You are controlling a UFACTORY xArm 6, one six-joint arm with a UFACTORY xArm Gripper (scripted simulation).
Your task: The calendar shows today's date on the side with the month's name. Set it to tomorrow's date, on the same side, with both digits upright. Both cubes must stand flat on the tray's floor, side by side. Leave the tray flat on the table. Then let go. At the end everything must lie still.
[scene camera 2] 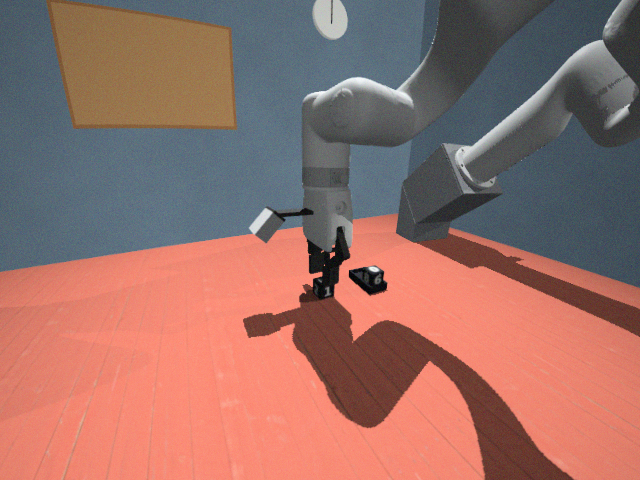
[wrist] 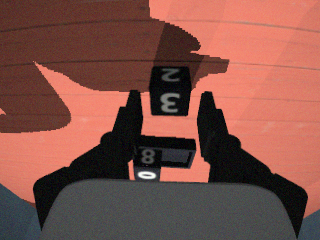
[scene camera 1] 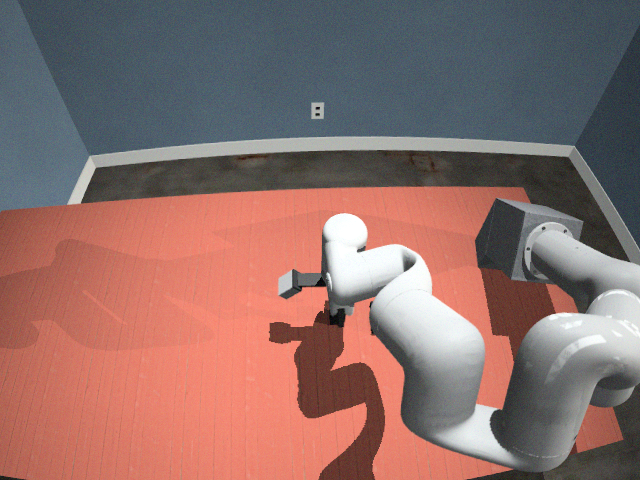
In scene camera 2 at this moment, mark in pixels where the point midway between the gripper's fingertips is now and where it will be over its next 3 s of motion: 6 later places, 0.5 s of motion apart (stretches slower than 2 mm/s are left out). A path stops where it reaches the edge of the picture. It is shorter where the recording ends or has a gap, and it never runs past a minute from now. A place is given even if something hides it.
The gripper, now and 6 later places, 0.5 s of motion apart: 323,278; 323,251; 324,241; 300,242; 296,261; 296,275; 297,287
